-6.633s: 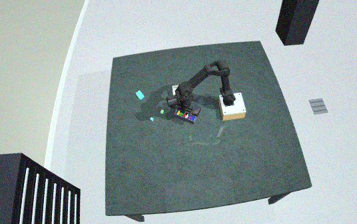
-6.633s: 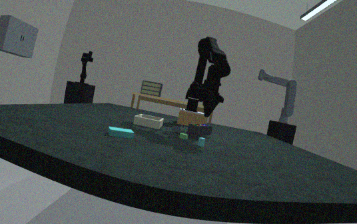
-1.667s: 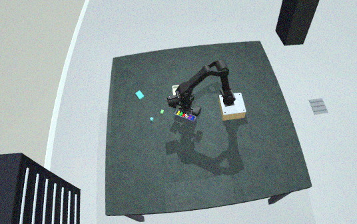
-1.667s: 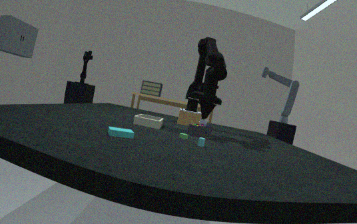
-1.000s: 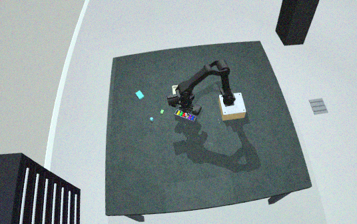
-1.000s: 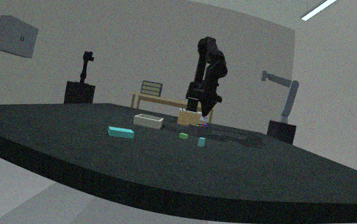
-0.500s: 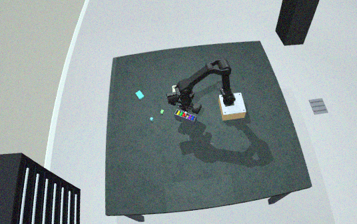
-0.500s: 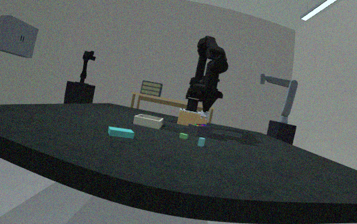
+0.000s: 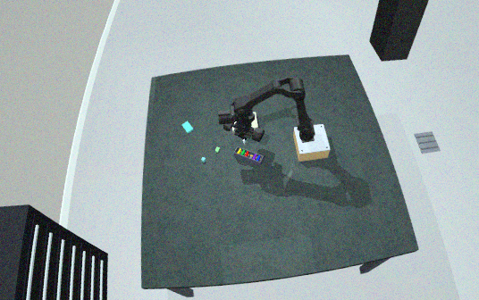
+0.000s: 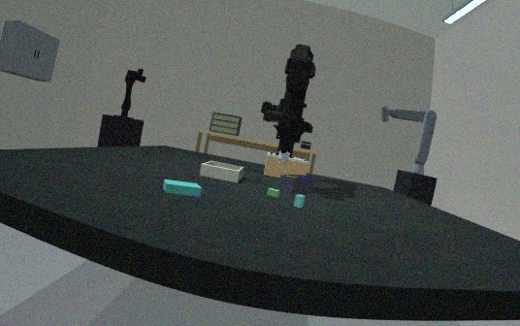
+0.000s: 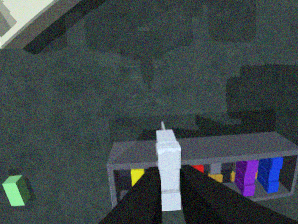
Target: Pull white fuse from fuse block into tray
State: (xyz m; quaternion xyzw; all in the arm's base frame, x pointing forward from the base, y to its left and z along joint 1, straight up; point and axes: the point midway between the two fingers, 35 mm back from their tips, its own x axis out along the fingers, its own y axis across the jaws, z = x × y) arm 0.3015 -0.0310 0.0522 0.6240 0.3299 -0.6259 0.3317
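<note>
My gripper tip is now 16 cm to the left of the cream tray, 9 cm above it and 2 cm past it. From my gripper tip the other things lie so: small cyan cube 22 cm ahead, 8 cm below, 3 cm to the left; then small green cube 14 cm ahead, 9 cm below, 2 cm to the right.
</note>
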